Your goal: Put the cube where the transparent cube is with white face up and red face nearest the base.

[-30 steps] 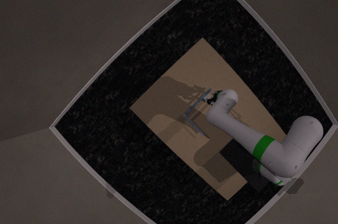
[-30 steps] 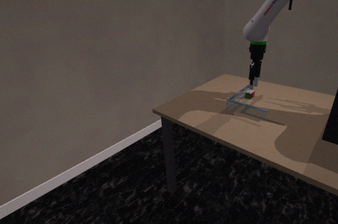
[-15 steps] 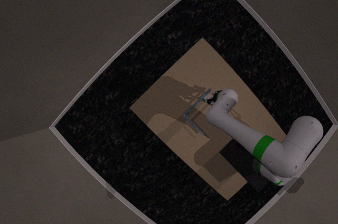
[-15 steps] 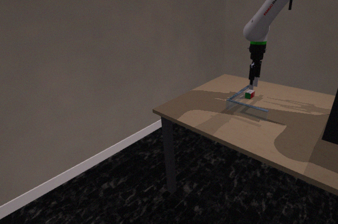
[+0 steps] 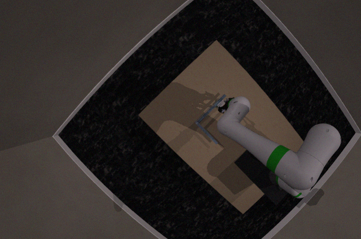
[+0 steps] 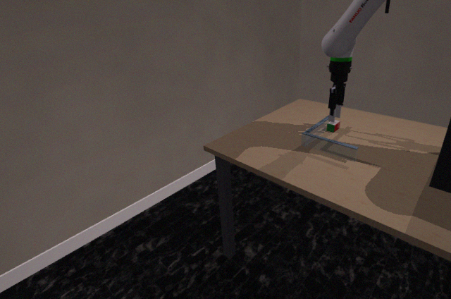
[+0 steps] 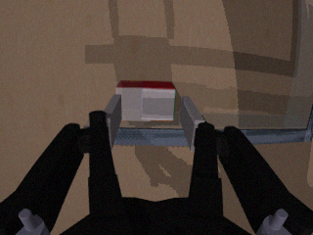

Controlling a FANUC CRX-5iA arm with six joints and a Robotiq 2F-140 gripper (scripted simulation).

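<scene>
Right now my hand is 1 cm to the right of the cube and 7 cm above it. The rest, counted from my hand: bar (2 cm ahead, 9 cm to the left, 4 cm below).
</scene>
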